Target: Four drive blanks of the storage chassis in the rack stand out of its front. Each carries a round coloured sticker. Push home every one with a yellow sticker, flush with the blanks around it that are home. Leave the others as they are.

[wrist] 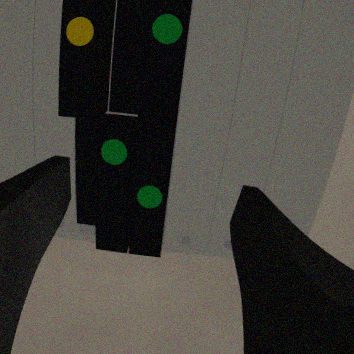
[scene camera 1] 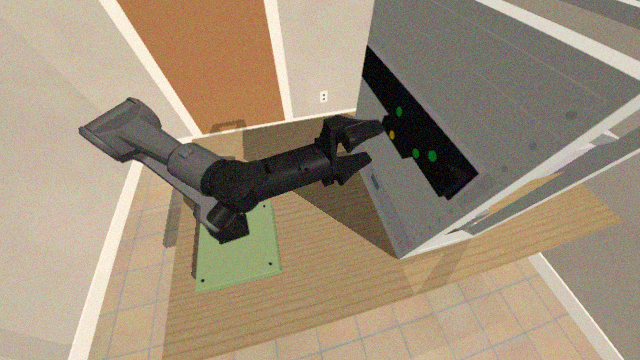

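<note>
The black-fronted chassis sits in the grey rack [scene camera 1: 505, 100] [wrist: 220, 100]. The blank with the yellow sticker [scene camera 1: 391, 135] [wrist: 80, 31] is at the upper left in the wrist view, and its lower left corner juts past the outline below it. Green stickers show on blanks at upper right [scene camera 1: 399, 111] [wrist: 167, 29], lower middle [scene camera 1: 415, 153] [wrist: 114, 152] and lowest [scene camera 1: 432, 156] [wrist: 149, 197]. How far each blank stands out is hard to tell on black. My gripper [scene camera 1: 376, 141] [wrist: 153, 191] is open and empty, its fingertips in front of the chassis, near the yellow-stickered blank in the scene view.
The arm reaches over a green base plate [scene camera 1: 240, 265] on the wooden table top [scene camera 1: 325, 280]. Grey panels lie above and below the black opening. A pale rack edge [scene camera 1: 515, 185] runs along the right side. An orange-brown door [scene camera 1: 205, 60] is behind.
</note>
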